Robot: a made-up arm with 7 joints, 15 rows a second.
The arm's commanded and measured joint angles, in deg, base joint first. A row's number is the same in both.
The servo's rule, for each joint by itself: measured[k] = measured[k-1] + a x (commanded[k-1-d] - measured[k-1]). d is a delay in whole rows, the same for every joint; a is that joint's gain. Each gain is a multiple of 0.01, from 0.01 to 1. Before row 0 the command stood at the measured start. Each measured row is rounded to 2 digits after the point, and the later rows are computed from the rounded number. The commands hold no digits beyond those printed.
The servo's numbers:
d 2
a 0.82 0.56 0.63 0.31 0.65 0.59 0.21
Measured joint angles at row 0:
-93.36, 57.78, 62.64, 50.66, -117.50, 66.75, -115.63
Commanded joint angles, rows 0 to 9:
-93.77, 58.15, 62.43, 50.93, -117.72, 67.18, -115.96
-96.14, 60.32, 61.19, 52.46, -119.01, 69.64, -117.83
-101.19, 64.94, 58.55, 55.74, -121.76, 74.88, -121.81
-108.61, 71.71, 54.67, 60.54, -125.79, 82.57, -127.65
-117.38, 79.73, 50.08, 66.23, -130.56, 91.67, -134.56
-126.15, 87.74, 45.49, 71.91, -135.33, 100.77, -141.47
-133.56, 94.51, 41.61, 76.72, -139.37, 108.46, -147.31
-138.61, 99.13, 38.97, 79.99, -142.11, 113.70, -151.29
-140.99, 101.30, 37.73, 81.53, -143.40, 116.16, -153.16
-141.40, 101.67, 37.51, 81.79, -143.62, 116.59, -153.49
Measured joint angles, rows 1 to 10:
-93.36, 57.78, 62.64, 50.66, -117.50, 66.75, -115.63
-93.36, 57.78, 62.64, 50.66, -117.50, 66.75, -115.63
-93.70, 57.99, 62.51, 50.74, -117.64, 67.00, -115.70
-95.70, 59.29, 61.68, 51.27, -118.53, 68.56, -116.15
-100.20, 62.45, 59.71, 52.66, -120.63, 72.29, -117.34
-107.10, 67.64, 56.53, 55.10, -123.98, 78.36, -119.51
-115.53, 74.41, 52.47, 58.55, -128.26, 86.21, -122.67
-124.24, 81.87, 48.07, 62.69, -132.86, 94.80, -126.62
-131.88, 88.95, 44.00, 67.04, -137.09, 102.86, -130.96
-137.40, 94.65, 40.83, 71.05, -140.35, 109.26, -135.23

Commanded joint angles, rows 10 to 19:
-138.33, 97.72, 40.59, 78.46, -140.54, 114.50, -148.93
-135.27, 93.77, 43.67, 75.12, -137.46, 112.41, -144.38
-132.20, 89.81, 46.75, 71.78, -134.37, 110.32, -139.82
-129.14, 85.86, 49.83, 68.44, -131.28, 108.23, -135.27
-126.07, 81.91, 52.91, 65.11, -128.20, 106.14, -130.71
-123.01, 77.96, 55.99, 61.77, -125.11, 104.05, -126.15
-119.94, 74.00, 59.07, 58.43, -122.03, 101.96, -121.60
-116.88, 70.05, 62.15, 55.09, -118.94, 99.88, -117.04
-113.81, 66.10, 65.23, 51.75, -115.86, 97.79, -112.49
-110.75, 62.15, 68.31, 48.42, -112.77, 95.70, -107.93
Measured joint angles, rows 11 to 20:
-140.34, 98.37, 38.88, 74.30, -142.33, 113.33, -139.00
-141.21, 100.22, 38.02, 76.62, -143.17, 115.25, -142.04
-138.85, 98.82, 39.64, 77.19, -141.46, 114.81, -143.49
-135.91, 95.99, 42.18, 76.55, -138.86, 113.39, -143.68
-132.87, 92.53, 45.06, 75.07, -135.94, 111.58, -142.87
-129.81, 88.79, 48.07, 73.01, -132.91, 109.60, -141.27
-126.74, 84.94, 51.12, 70.56, -129.85, 107.56, -139.05
-123.68, 81.03, 54.19, 67.84, -126.77, 105.49, -136.34
-120.61, 77.09, 57.26, 64.92, -123.69, 103.41, -133.24
-117.55, 73.15, 60.34, 61.87, -120.60, 101.33, -129.84

